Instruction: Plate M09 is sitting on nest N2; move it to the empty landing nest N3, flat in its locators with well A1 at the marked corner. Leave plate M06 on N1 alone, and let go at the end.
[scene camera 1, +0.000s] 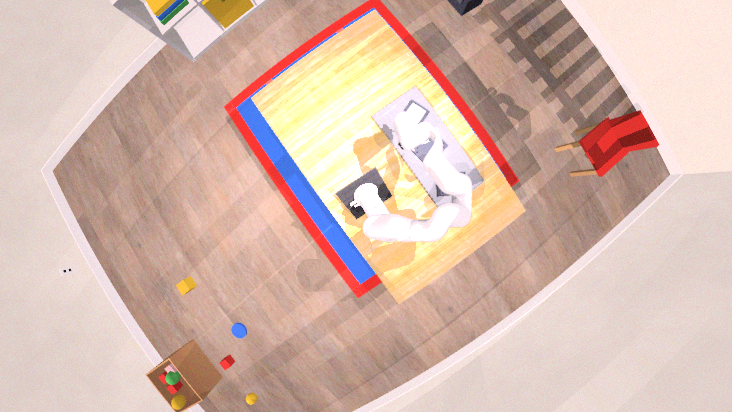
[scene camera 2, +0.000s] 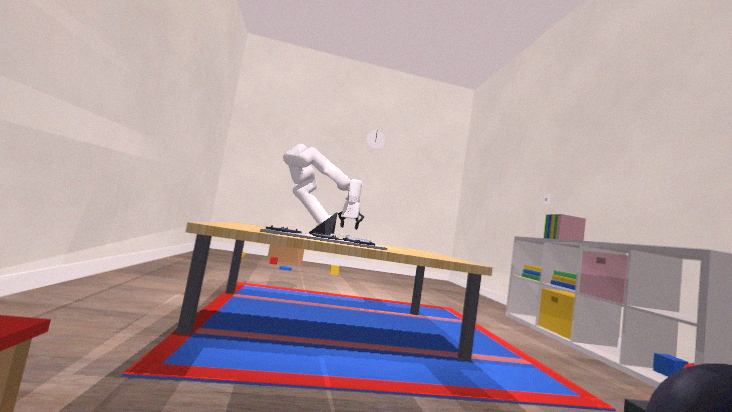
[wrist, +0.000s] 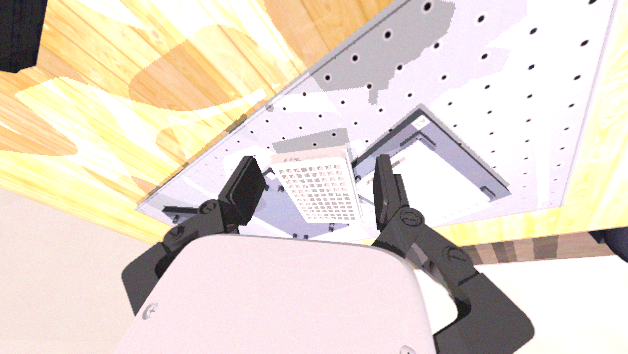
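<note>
A white plate with a grid of wells (wrist: 325, 192), seemingly M09, is at the middle nest (wrist: 280, 212), turned askew to its edges; I cannot tell whether it lies flat. My gripper (scene camera 2: 350, 225) (wrist: 314, 169) is open and empty above the board, its fingers spread on either side of that plate in the wrist view. A smooth white plate (wrist: 432, 185) (scene camera 1: 415, 111), seemingly M06, sits in the right nest (wrist: 462, 155), which has an A1 mark. A dark nest with pins (wrist: 179, 214) is at the far left of the wrist view, without a plate. Nest numbers are not readable.
The grey perforated board (scene camera 1: 389, 115) (wrist: 560, 90) carries the nests on the wooden table (scene camera 1: 327, 102). The arm's black base plate (scene camera 1: 381, 181) stands beside the board, and the arm passes over part of it. A shelf unit and a red chair (scene camera 1: 596, 156) stand off the table.
</note>
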